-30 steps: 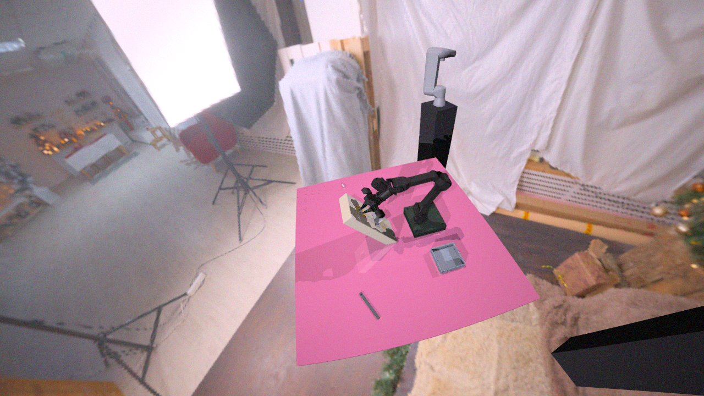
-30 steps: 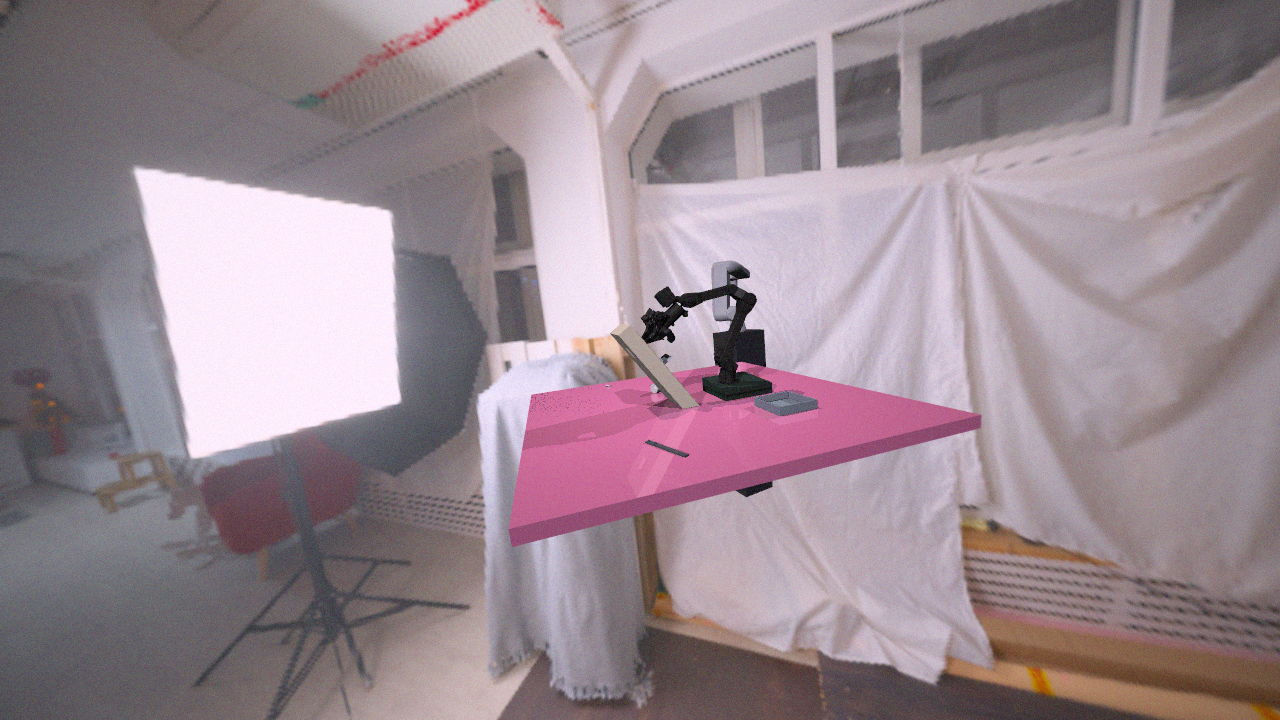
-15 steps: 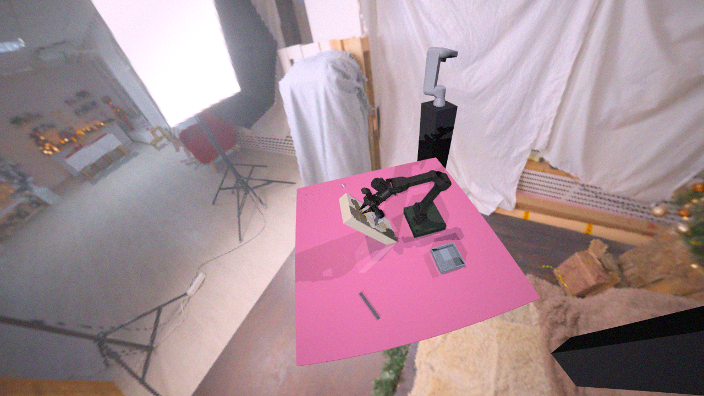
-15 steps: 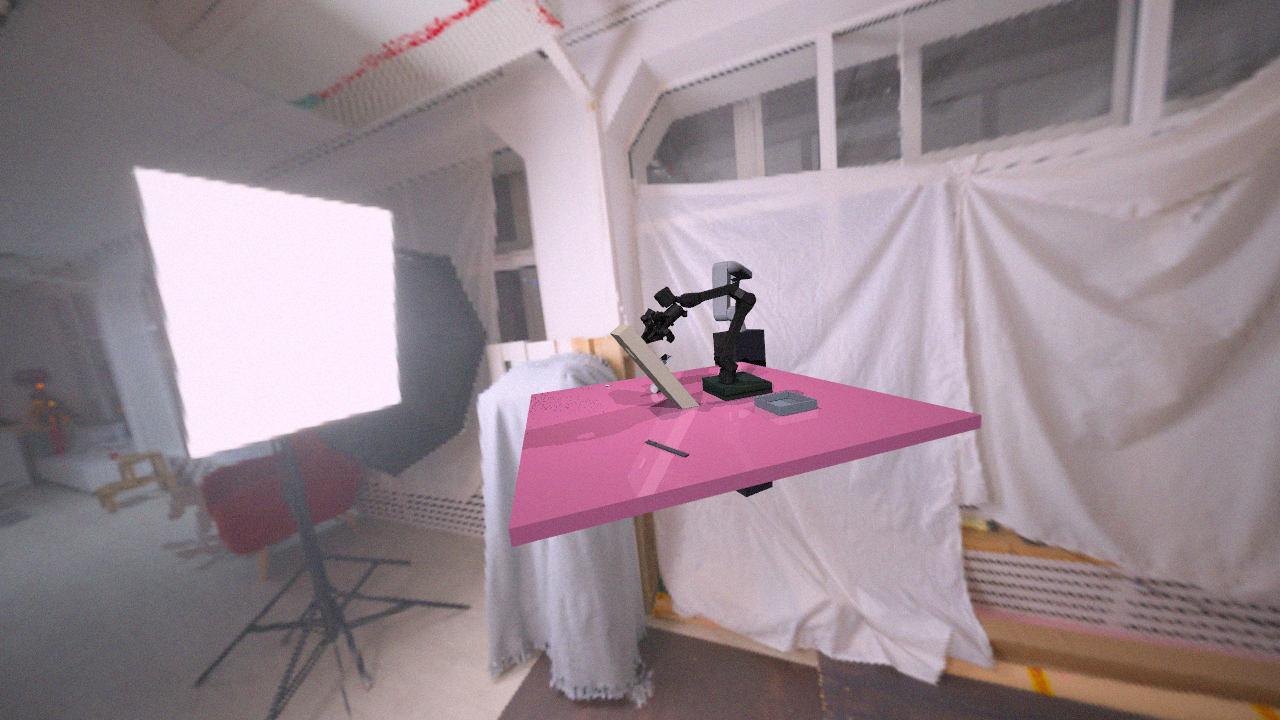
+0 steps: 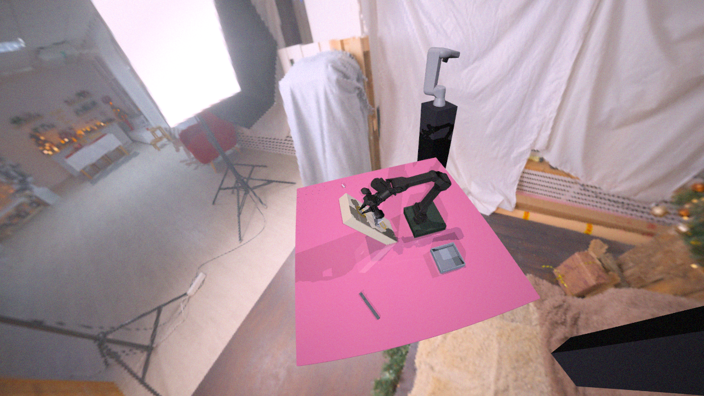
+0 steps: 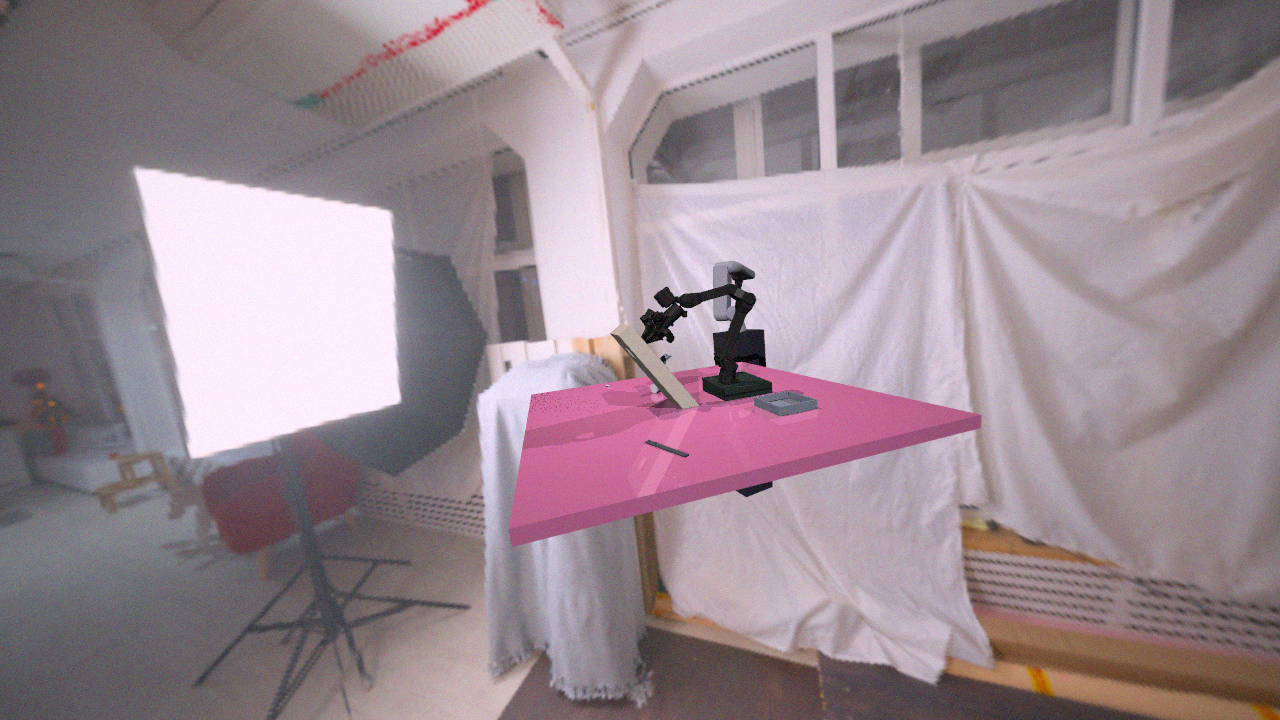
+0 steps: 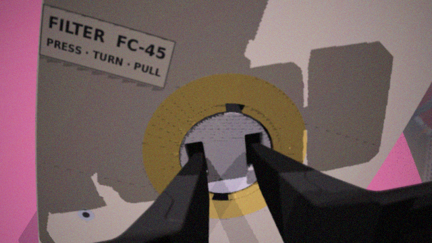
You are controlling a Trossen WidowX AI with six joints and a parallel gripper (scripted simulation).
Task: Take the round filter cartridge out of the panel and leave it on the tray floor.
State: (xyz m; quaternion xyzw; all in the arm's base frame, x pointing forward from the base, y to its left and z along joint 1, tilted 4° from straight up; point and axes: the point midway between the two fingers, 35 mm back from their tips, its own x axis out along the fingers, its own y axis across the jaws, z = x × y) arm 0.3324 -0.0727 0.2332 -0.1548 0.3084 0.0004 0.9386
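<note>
The pale grey round filter cartridge is 10 mm ahead of my gripper tip and 10 mm below it. The rest, counted from my gripper tip: grey tray 380 mm behind, 350 mm to the left, 260 mm below; beige service panel 30 mm behind, 10 mm to the left, 80 mm below.
</note>
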